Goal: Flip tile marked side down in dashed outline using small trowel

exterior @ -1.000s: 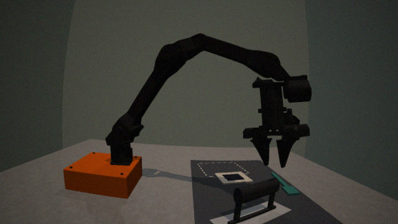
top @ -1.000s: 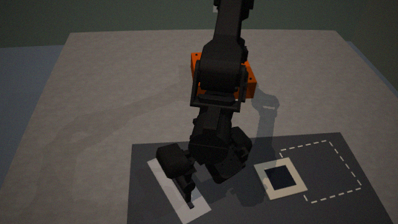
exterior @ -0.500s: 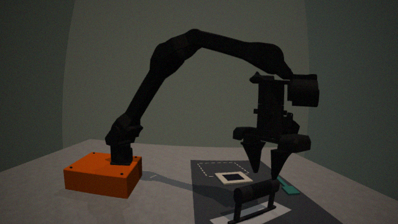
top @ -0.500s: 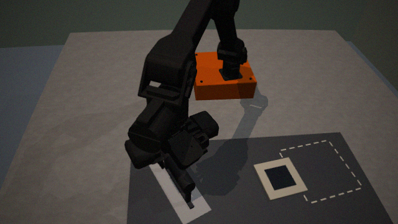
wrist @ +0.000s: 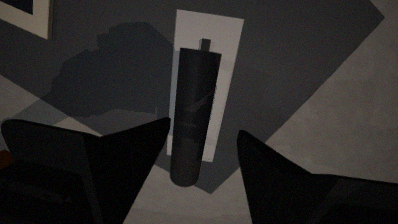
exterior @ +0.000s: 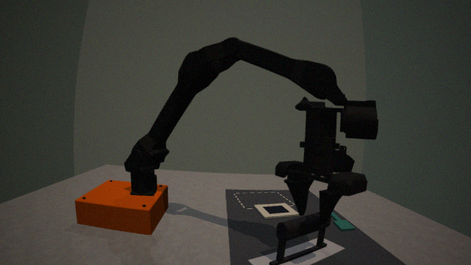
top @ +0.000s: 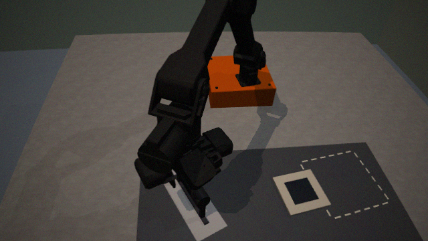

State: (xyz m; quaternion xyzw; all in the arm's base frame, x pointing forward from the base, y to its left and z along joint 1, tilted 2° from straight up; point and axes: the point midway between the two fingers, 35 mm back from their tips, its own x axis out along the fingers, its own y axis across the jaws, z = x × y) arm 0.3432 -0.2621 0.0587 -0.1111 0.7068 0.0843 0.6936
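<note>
The trowel is 50 mm below my gripper tip and 30 mm behind it. The rest, counted from my gripper tip: tile 270 mm to the left, 80 mm below, 40 mm ahead; then flat teal strip 190 mm ahead, 160 mm to the left, 80 mm below; then dark mat 200 mm to the left, 100 mm below, 50 mm ahead.
</note>
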